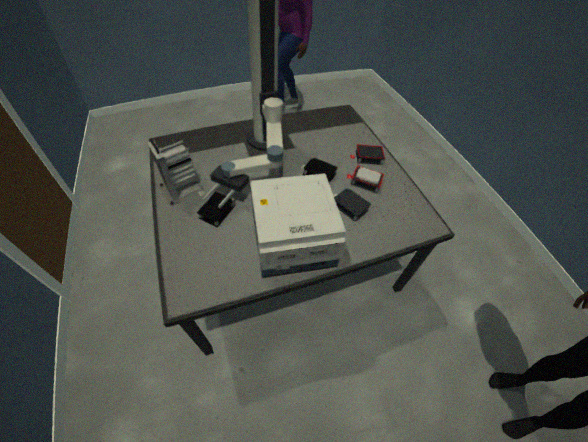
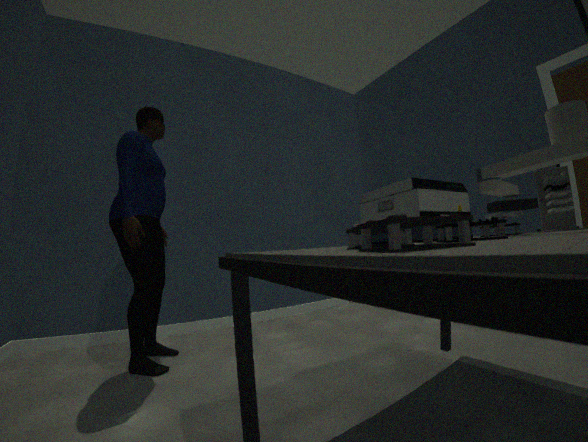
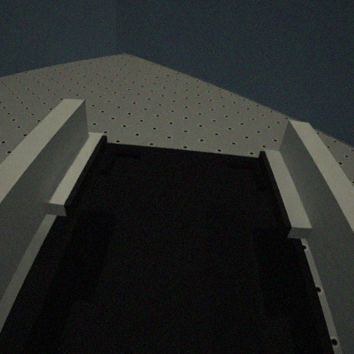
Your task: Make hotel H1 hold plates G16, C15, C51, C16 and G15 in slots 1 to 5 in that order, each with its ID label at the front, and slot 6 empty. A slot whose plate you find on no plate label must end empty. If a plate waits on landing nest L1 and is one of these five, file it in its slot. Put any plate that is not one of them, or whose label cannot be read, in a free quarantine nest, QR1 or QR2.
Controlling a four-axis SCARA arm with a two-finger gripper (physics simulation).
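Hotel H1 [image 1: 166,176] [image 2: 555,174] stands at the table's left with several pale plates stacked in it; labels and slot order are too small to read. My gripper [image 1: 212,202] [image 3: 184,129] is at a black nest [image 1: 216,211] [image 3: 182,250] right of the hotel. Its fingers are drawn in to their shut spacing, a wide gap apart, with nothing gripped; the black surface shows between them. A white plate [image 1: 370,174] sits on the lower red-edged nest at the right. The other red-edged nest [image 1: 370,152] shows a dark top. L1's label is not readable.
A large white instrument [image 1: 300,207] [image 2: 442,200] stands at the table's middle front. Black nests stand behind it [image 1: 320,169] and to its right [image 1: 352,204]. The arm's column [image 1: 257,75] rises at the back. People stand beyond the table.
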